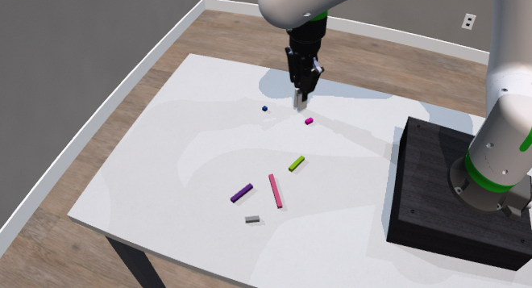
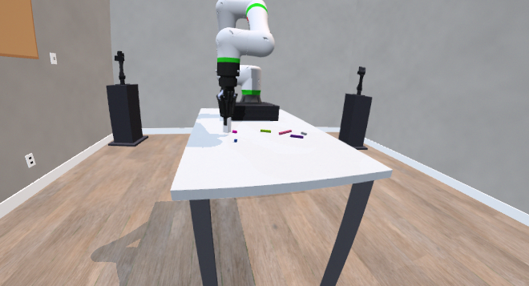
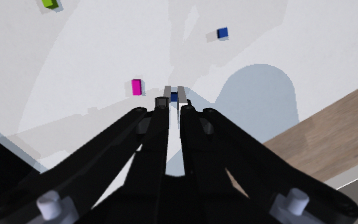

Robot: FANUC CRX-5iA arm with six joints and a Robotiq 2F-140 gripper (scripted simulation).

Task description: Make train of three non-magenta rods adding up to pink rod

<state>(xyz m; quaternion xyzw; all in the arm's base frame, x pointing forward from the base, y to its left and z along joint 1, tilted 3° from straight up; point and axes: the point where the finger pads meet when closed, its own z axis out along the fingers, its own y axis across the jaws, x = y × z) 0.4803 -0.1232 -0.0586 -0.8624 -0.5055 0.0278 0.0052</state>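
Right now the magenta rod is 4 cm behind my hand, 3 cm to the left of it and 4 cm below it. From my hand the other things lie so: lime rod: 7 cm behind, 18 cm to the left, 4 cm below; pink rod: 6 cm behind, 27 cm to the left, 4 cm below; purple rod: 1 cm ahead, 31 cm to the left, 4 cm below.
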